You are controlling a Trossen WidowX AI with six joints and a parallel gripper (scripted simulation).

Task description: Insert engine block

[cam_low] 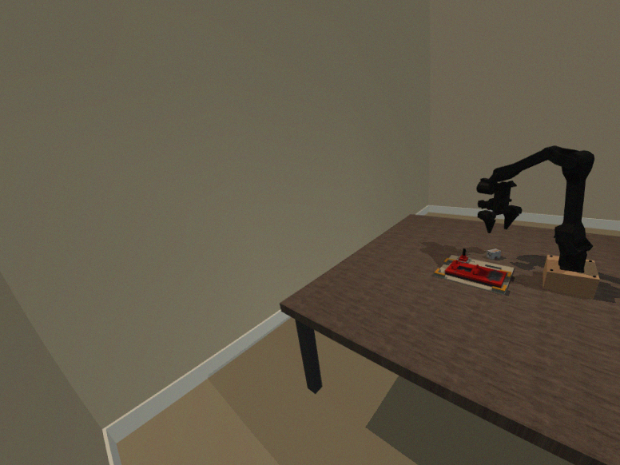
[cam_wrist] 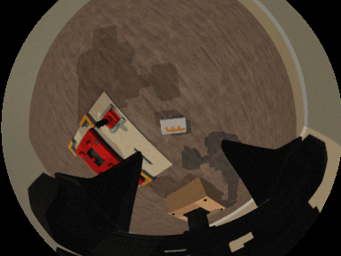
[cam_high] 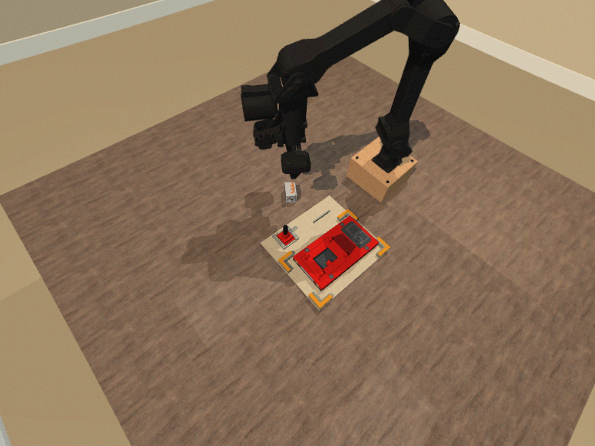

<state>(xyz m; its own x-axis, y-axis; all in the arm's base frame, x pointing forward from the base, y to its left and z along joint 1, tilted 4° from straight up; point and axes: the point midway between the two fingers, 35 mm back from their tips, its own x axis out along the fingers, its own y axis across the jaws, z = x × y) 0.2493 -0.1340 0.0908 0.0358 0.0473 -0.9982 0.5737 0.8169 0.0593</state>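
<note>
My gripper tip is 12 cm above the engine block.
</note>
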